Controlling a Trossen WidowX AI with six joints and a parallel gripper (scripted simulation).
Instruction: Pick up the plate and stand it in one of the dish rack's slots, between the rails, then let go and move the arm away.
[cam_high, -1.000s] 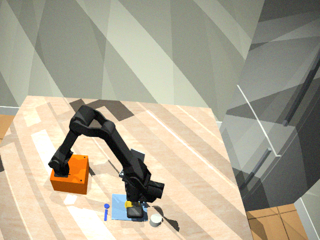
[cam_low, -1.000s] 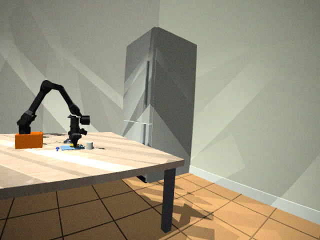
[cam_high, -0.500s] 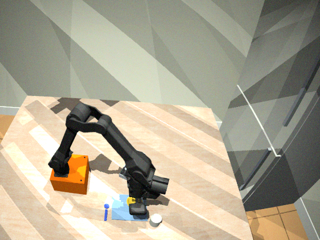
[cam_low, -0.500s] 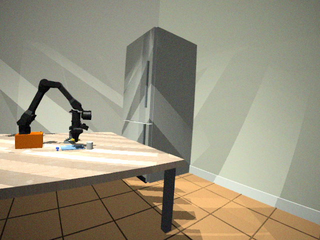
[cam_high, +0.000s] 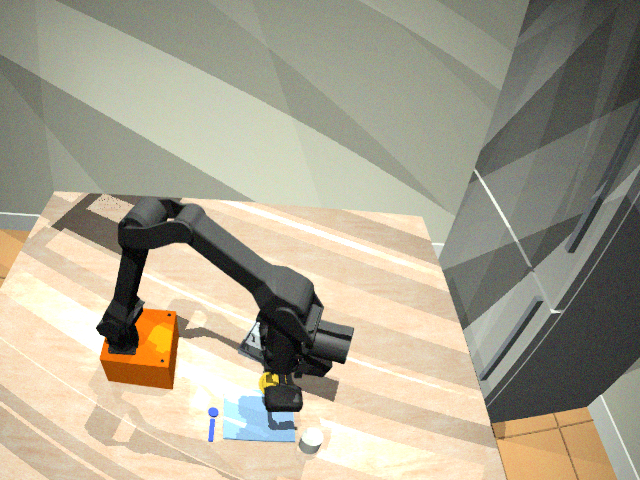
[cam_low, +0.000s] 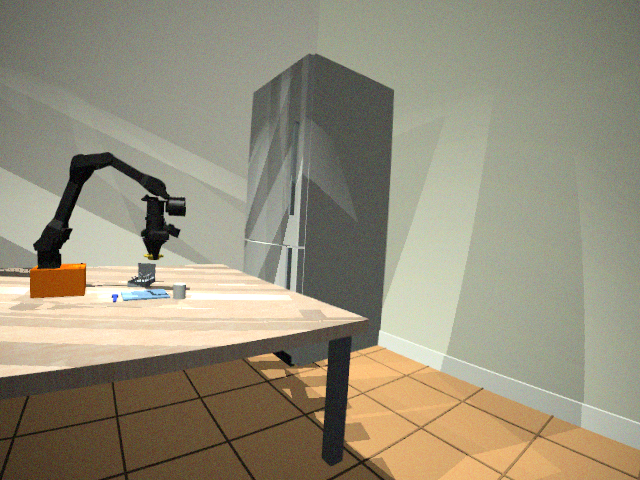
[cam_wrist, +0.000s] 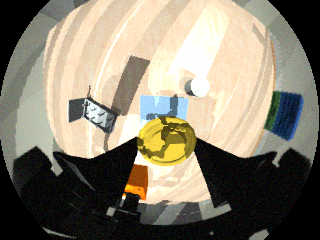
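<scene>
My gripper tip is 21 cm to the right of the grey dish rack and 11 cm above it. The rest, counted from my gripper tip: white cup: 10 cm below, 8 cm to the right, 7 cm ahead; then blue mat: 13 cm below, 3 cm behind; then yellow plate: 1 cm above.
</scene>
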